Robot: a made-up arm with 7 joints. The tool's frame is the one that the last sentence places.
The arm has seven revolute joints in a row. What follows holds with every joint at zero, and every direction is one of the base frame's.
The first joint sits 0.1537 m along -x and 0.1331 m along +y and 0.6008 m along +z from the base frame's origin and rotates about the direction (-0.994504, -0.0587, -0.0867).
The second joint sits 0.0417 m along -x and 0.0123 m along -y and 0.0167 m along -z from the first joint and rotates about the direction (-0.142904, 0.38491, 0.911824).
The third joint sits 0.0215 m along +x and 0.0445 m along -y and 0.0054 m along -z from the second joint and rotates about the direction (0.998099, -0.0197, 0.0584).
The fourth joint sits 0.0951 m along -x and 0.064 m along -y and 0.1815 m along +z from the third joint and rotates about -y.
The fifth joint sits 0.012 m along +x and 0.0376 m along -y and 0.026 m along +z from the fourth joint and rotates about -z.
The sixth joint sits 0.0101 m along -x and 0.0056 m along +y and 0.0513 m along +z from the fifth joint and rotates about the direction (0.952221, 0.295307, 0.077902).
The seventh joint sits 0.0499 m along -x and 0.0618 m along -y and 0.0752 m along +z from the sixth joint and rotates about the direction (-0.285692, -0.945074, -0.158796).
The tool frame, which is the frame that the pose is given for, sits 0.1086 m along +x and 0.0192 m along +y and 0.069 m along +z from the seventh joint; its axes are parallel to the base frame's.
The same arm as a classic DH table. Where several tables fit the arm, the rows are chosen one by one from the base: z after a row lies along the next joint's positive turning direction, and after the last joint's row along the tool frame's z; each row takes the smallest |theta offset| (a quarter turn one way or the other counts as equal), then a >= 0, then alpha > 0; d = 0 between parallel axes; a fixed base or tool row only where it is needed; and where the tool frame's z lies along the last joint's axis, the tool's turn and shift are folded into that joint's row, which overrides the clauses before.
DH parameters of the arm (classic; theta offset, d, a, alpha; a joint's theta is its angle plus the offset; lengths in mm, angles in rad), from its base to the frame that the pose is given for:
base (fixed): -1.5118 613.5 -141.9 1.6576
joint 1: 0.4039 190.4 3.9 -1.5303
joint 2: -0.0614 -39 38.1 -1.6679
joint 3: -1.1757 -64.6 186.7 -1.5511
joint 4: 1.5124 103.3 -12 -1.5708
joint 5: 1.2701 -77.9 8.3 -1.6488
joint 6: -1.4308 -45.7 -85.5 2.1694
joint 7: -1.5566 -10.9 -98.4 1.7303
tool (fixed): -2.848 61 0 0

